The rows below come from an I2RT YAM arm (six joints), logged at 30 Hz.
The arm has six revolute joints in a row. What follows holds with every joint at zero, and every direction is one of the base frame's. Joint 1 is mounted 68 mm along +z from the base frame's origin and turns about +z. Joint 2 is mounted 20 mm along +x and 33.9 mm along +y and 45.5 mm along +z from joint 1 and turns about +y. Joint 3 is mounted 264 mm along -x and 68.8 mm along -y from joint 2 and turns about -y. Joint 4 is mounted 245 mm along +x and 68.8 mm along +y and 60 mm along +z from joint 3 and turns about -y. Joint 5 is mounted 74 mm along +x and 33.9 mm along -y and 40.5 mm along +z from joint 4 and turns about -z. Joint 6 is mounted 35.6 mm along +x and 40.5 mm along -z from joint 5 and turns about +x. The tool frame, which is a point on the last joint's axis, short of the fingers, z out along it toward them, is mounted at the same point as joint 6; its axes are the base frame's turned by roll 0, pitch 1.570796 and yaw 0 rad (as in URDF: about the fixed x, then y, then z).
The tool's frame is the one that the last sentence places.
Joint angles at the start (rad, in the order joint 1, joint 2, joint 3, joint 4, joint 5, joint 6):
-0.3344, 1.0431, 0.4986, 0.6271, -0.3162, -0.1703
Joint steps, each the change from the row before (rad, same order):
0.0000, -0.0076, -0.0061, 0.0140, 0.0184, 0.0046
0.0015, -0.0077, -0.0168, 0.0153, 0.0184, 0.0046
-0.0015, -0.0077, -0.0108, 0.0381, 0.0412, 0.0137
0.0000, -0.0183, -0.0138, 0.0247, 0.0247, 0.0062
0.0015, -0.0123, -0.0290, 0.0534, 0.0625, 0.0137
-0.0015, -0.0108, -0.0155, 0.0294, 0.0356, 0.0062
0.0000, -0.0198, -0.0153, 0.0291, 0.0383, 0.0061
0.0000, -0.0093, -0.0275, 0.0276, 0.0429, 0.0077
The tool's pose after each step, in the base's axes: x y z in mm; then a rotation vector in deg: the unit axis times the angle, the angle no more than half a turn. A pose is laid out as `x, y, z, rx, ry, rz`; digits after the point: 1 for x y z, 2 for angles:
224.1, -66.8, 275.9, -6.75, 84.52, -10.68
221.8, -66.3, 273.4, -5.82, 84.23, -11.27
219.3, -67.3, 275.4, -3.57, 82.39, -12.92
215.2, -66.8, 277.1, -2.40, 80.78, -14.02
210.4, -67.1, 275.3, 0.78, 78.70, -16.21
206.9, -67.6, 275.3, 2.61, 77.24, -17.62
202.0, -67.3, 277.0, 4.47, 75.24, -19.08
198.0, -67.5, 272.3, 6.79, 74.54, -20.37

